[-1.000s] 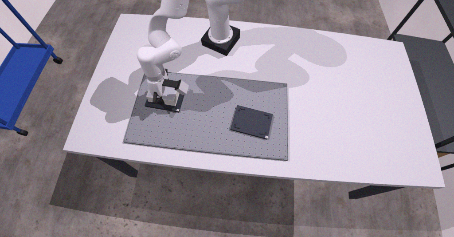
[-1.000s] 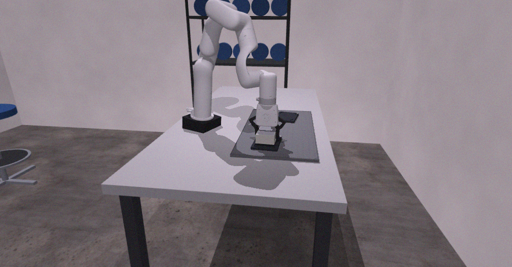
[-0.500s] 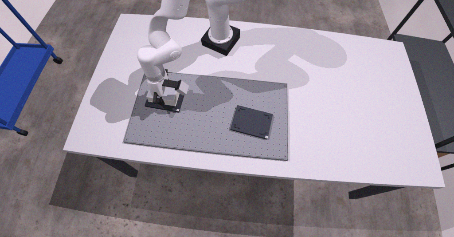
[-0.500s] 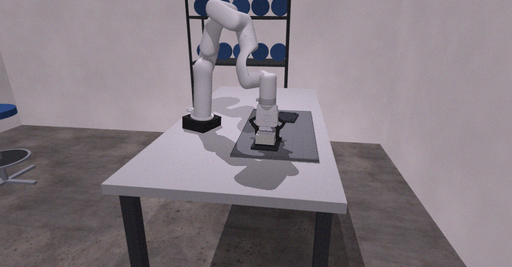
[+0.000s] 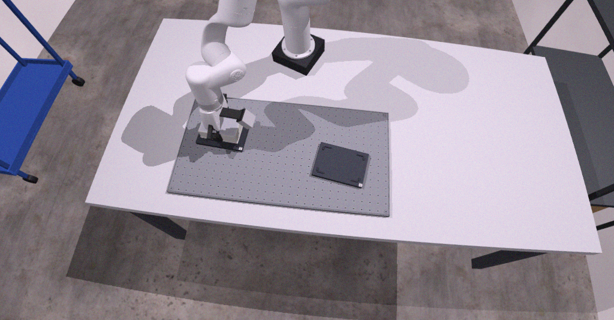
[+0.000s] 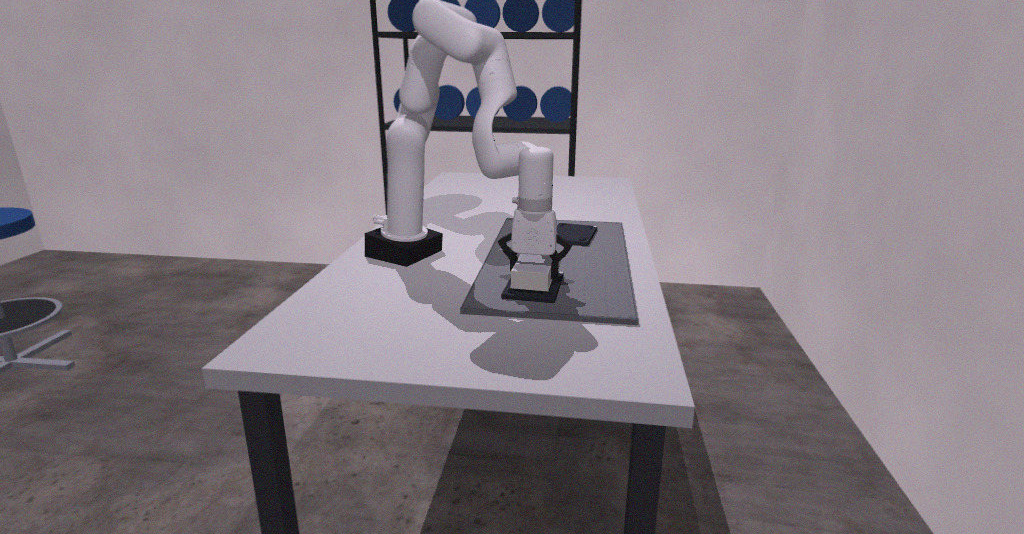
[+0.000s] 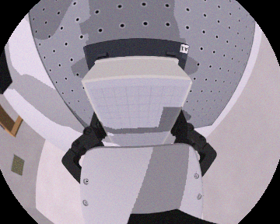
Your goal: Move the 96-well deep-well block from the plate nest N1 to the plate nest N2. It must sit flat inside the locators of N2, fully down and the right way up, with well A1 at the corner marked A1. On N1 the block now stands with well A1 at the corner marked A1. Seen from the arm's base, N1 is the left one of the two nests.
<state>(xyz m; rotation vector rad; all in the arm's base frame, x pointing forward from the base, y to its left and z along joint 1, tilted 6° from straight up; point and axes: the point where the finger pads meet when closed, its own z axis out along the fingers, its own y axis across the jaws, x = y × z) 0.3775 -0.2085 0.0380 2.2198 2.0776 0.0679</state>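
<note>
Now: hand right at the white deep-well block.
</note>
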